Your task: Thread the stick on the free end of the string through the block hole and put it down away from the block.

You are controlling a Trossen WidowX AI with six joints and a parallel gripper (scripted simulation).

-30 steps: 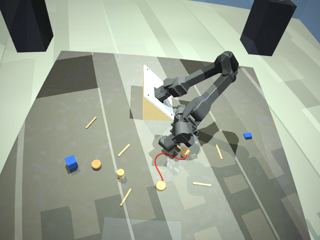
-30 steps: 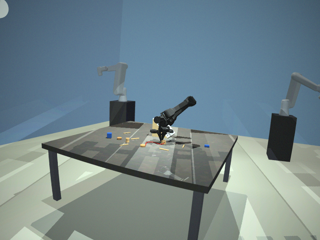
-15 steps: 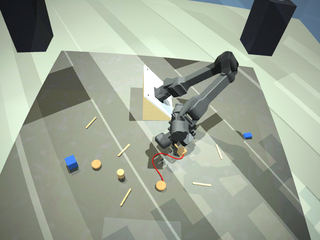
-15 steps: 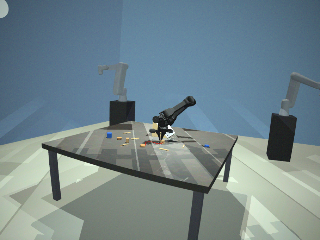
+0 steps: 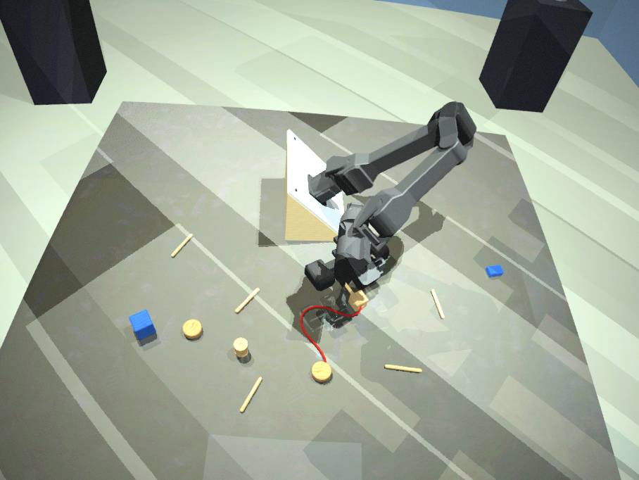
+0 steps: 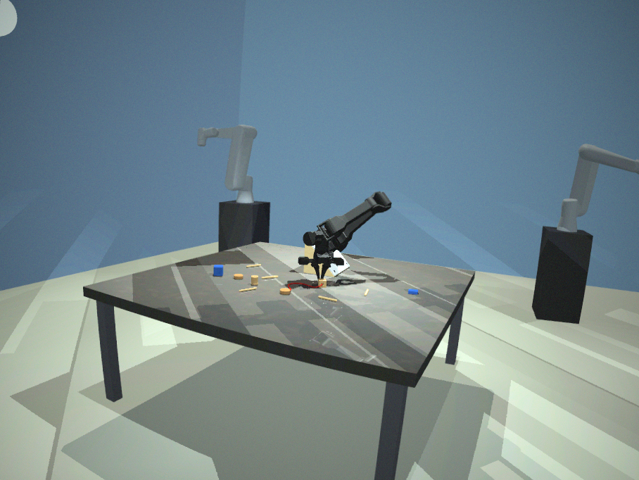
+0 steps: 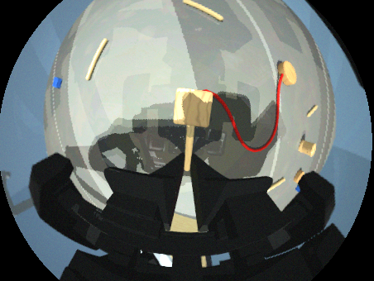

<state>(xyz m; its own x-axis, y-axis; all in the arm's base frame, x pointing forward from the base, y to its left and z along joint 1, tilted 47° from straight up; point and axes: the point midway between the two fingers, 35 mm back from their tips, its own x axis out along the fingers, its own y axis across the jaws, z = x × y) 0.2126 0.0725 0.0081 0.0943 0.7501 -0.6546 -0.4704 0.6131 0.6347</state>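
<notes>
Right now my gripper tip is 5 cm short of the wooden block, 3 cm to the right of it and 1 cm below it. From my gripper tip the other things lie so: wooden stick 21 cm ahead, 12 cm to the left; blue cube 10 cm ahead, 44 cm to the right, 1 cm above; short wooden cylinder 15 cm ahead, 23 cm to the right, 1 cm above.
</notes>
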